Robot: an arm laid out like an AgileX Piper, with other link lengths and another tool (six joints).
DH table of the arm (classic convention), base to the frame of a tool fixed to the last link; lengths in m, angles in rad. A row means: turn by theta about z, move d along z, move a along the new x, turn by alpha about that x. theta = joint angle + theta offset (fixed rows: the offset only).
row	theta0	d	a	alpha
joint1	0	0.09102	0	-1.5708
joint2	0.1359	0	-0.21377	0
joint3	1.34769	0	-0.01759	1.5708
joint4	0	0.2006	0	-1.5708
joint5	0	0	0	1.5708
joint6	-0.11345	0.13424	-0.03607	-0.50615
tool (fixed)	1.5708	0.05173	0	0
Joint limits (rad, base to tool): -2.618..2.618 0..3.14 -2.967..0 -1.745..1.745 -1.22..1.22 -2.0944..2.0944
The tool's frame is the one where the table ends.
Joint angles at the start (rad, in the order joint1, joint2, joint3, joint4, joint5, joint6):
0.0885 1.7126 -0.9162 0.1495 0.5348 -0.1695
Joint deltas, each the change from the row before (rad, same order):
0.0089 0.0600 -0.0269 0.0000 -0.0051 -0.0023
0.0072 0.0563 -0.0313 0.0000 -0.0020 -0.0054
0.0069 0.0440 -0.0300 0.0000 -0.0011 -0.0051
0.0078 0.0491 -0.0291 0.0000 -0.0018 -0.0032
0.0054 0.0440 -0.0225 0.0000 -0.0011 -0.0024
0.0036 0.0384 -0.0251 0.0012 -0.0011 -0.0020
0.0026 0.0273 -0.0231 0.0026 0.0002 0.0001
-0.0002 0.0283 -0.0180 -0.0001 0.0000 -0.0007
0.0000 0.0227 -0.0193 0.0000 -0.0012 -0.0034
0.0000 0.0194 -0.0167 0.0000 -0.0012 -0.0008
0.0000 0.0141 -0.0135 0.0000 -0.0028 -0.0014
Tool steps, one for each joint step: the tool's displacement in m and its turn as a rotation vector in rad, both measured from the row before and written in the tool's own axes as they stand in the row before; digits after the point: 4 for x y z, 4 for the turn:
-0.0043 -0.0003 0.0117 0.0284 0.0065 0.0063
-0.0041 0.0010 0.0104 0.0251 0.0055 0.0020
-0.0027 0.0024 0.0077 0.0165 0.0039 -0.0031
-0.0033 0.0011 0.0095 0.0204 0.0049 0.0007
-0.0036 -0.0005 0.0089 0.0206 0.0046 0.0045
-0.0033 0.0014 0.0069 0.0121 0.0033 0.0028
-0.0021 0.0027 0.0043 0.0035 0.0026 0.0021
-0.0034 0.0005 0.0049 0.0088 0.0017 0.0051
-0.0025 0.0021 0.0033 0.0034 0.0002 -0.0017
-0.0022 0.0019 0.0028 0.0016 0.0001 0.0002
-0.0016 0.0021 0.0017 -0.0012 -0.0007 -0.0022

